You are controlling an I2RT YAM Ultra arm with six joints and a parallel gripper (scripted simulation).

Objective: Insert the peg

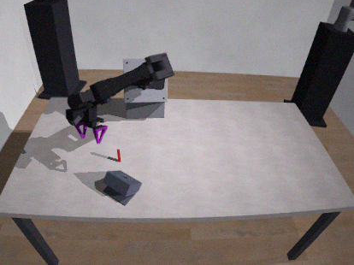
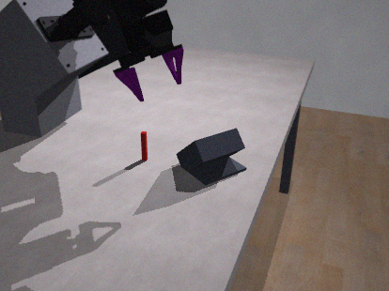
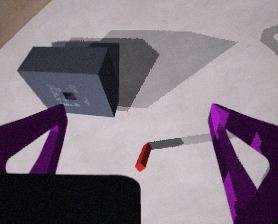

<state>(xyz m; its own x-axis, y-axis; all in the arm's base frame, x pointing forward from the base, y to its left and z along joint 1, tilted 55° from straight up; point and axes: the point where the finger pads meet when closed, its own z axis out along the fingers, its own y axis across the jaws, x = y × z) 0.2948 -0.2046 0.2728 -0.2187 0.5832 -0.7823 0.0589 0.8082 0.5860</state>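
Right now the red peg is 200 mm below my hand, 110 mm behind it and 80 mm to the left of it.
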